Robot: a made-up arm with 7 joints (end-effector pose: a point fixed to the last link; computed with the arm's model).
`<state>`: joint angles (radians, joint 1 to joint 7).
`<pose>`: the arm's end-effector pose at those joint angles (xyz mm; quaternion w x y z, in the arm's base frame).
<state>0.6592 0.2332 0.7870 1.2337 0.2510 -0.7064 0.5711</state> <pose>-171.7 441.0 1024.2 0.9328 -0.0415 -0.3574 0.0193</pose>
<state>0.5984 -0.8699 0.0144 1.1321 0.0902 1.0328 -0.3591</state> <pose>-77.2 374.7 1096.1 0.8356 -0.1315 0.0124 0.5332</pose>
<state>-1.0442 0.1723 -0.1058 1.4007 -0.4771 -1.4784 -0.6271</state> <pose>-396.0 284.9 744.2 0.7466 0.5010 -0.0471 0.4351</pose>
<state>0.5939 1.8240 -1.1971 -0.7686 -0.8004 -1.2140 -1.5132</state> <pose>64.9 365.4 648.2 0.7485 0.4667 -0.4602 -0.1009</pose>
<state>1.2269 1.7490 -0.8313 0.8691 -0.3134 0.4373 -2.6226</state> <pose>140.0 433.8 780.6 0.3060 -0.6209 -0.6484 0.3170</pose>
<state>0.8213 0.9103 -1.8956 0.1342 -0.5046 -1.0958 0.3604</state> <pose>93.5 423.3 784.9 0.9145 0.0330 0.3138 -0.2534</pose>
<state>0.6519 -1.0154 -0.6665 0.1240 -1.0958 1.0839 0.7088</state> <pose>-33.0 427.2 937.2 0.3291 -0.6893 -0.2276 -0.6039</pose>
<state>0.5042 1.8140 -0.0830 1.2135 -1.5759 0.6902 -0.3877</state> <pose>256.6 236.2 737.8 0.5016 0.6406 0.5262 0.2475</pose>
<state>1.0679 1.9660 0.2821 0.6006 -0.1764 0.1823 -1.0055</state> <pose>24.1 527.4 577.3 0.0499 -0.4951 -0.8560 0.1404</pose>
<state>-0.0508 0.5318 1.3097 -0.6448 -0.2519 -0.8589 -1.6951</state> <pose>-230.5 314.7 972.2 0.1840 0.5651 -0.6985 0.3986</pose>
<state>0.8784 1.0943 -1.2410 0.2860 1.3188 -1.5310 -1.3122</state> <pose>-271.4 327.7 437.6 0.3982 -0.2255 0.3383 -0.8223</pose>
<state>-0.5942 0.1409 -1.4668 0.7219 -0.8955 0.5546 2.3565</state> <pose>-183.2 348.1 510.7 0.4233 0.1441 0.3500 0.8232</pose>
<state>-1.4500 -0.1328 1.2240 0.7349 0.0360 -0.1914 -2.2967</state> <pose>-55.6 351.4 466.0 0.5308 0.5223 0.4059 -0.5298</pose>
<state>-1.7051 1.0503 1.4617 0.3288 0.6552 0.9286 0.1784</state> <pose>-193.2 455.7 511.2 0.2788 -0.4007 0.6232 0.6110</pose>
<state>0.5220 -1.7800 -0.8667 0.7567 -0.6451 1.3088 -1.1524</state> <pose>-62.3 440.3 975.6 0.9738 -0.0558 -0.0060 0.2206</pose>
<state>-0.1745 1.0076 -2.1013 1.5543 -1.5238 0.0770 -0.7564</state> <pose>137.0 305.4 892.7 0.5638 0.6483 0.5073 0.0669</pose>
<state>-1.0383 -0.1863 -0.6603 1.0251 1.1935 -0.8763 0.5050</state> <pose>44.5 555.0 661.0 0.9200 -0.3829 0.0831 -0.0091</pose>
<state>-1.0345 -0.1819 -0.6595 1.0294 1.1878 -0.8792 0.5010</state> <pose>42.1 555.9 662.7 0.9216 -0.3801 0.0784 -0.0084</pose>
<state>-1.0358 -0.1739 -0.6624 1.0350 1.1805 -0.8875 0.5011</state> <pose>36.8 557.4 663.9 0.9226 -0.3792 0.0707 -0.0070</pose>
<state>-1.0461 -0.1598 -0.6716 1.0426 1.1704 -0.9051 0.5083</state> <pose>26.8 559.9 664.0 0.9227 -0.3812 0.0580 -0.0046</pose>
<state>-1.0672 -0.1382 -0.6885 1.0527 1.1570 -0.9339 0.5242</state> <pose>10.7 563.1 663.1 0.9215 -0.3863 0.0392 -0.0007</pose>
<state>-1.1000 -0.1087 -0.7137 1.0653 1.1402 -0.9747 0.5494</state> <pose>-11.8 566.6 661.0 0.9191 -0.3937 0.0143 0.0046</pose>
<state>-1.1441 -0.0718 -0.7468 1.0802 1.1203 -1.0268 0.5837</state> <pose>-40.5 569.4 658.2 0.9154 -0.4020 -0.0159 0.0114</pose>
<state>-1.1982 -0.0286 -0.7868 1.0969 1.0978 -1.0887 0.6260</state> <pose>-74.6 570.5 655.0 0.9108 -0.4094 -0.0497 0.0193</pose>
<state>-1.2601 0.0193 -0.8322 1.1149 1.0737 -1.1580 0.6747</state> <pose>-112.5 569.0 652.4 0.9058 -0.4141 -0.0850 0.0278</pose>
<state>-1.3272 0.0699 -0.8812 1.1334 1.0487 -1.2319 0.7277</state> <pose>-152.5 564.3 651.1 0.9012 -0.4150 -0.1196 0.0366</pose>
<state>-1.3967 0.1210 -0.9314 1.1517 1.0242 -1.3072 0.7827</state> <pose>-192.1 556.5 651.5 0.8975 -0.4119 -0.1510 0.0447</pose>
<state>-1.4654 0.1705 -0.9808 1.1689 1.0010 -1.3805 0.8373</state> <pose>-229.5 546.1 654.0 0.8953 -0.4051 -0.1776 0.0520</pose>
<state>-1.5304 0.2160 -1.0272 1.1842 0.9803 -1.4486 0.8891</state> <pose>-262.6 534.3 658.2 0.8946 -0.3962 -0.1984 0.0578</pose>
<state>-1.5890 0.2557 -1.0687 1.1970 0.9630 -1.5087 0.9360</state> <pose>-290.4 522.3 663.5 0.8951 -0.3867 -0.2132 0.0622</pose>
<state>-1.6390 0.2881 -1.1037 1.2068 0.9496 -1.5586 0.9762</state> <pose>-312.2 511.5 669.1 0.8962 -0.3782 -0.2225 0.0651</pose>
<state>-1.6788 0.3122 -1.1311 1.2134 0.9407 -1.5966 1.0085</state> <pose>-327.8 502.9 674.1 0.8974 -0.3720 -0.2274 0.0669</pose>
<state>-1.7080 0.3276 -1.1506 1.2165 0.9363 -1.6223 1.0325</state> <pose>-337.8 497.1 677.9 0.8983 -0.3690 -0.2289 0.0677</pose>
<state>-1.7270 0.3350 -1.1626 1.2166 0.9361 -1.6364 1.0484</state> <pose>-342.8 494.1 680.2 0.8984 -0.3692 -0.2279 0.0677</pose>
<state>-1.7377 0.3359 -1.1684 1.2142 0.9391 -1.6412 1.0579</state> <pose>-344.0 493.4 681.0 0.8979 -0.3720 -0.2254 0.0673</pose>
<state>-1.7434 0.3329 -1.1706 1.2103 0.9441 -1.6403 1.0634</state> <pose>-343.0 494.2 681.0 0.8970 -0.3765 -0.2221 0.0665</pose>
